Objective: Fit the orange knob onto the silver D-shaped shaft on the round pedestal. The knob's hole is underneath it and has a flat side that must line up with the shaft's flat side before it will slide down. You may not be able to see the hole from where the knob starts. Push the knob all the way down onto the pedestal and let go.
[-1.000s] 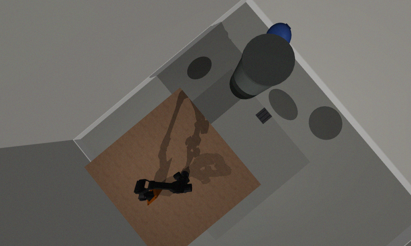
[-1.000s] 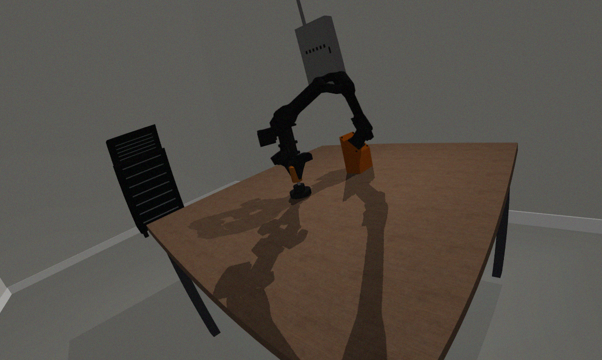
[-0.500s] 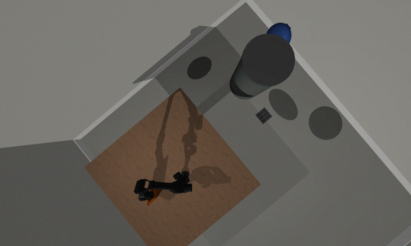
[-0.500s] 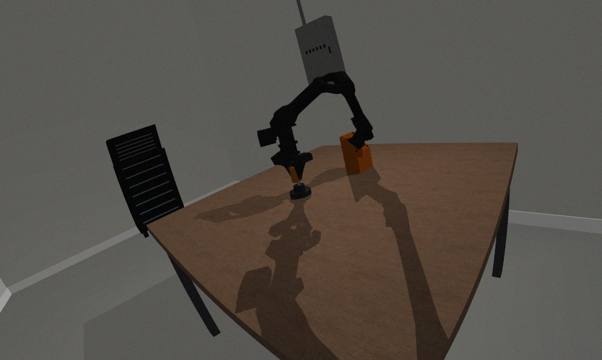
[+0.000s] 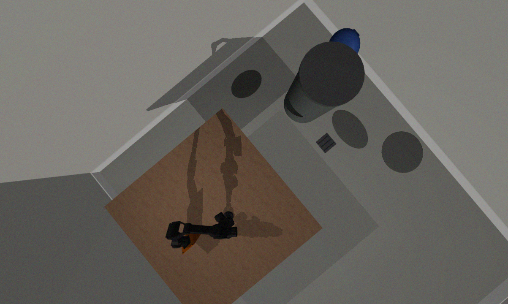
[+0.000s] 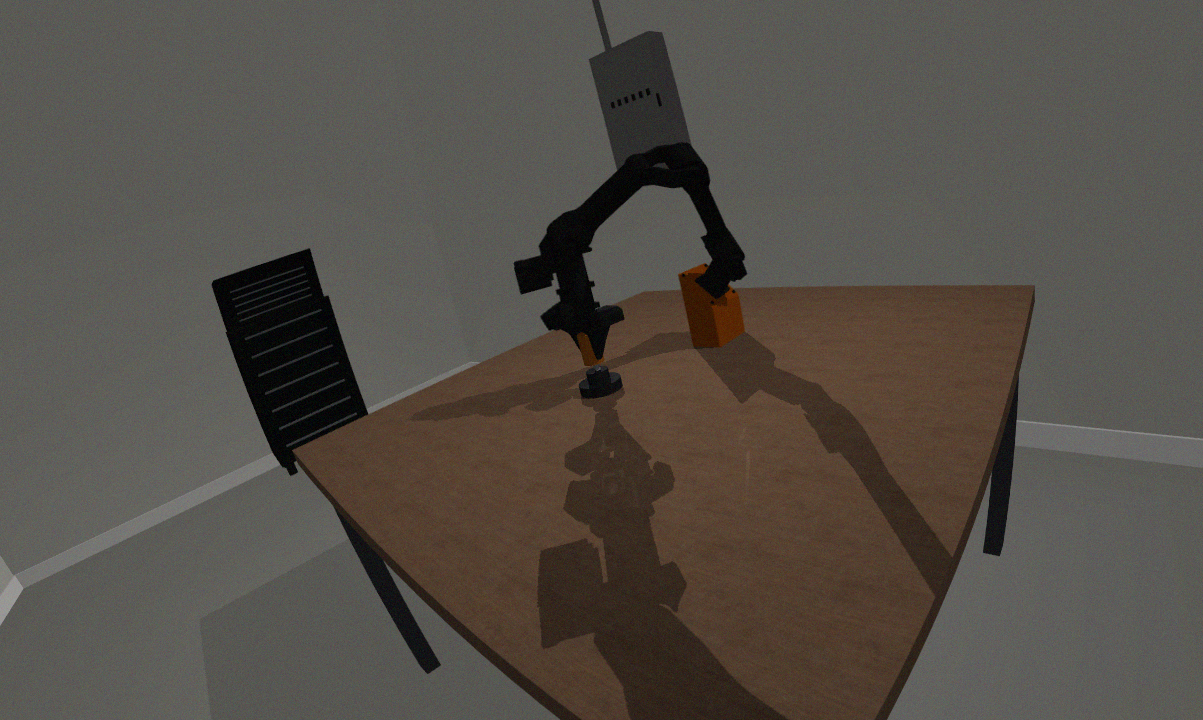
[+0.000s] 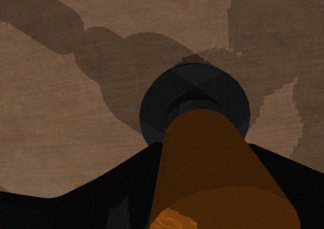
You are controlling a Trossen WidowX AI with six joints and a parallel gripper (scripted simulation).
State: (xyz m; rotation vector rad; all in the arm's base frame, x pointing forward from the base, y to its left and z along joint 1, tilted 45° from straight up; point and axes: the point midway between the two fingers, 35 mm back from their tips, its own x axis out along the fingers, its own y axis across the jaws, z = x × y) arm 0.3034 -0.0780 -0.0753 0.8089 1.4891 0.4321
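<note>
Now: gripper tip 3 cm below the orange knob. From my gripper tip the other things lie so: round black pedestal (4 cm below).
</note>
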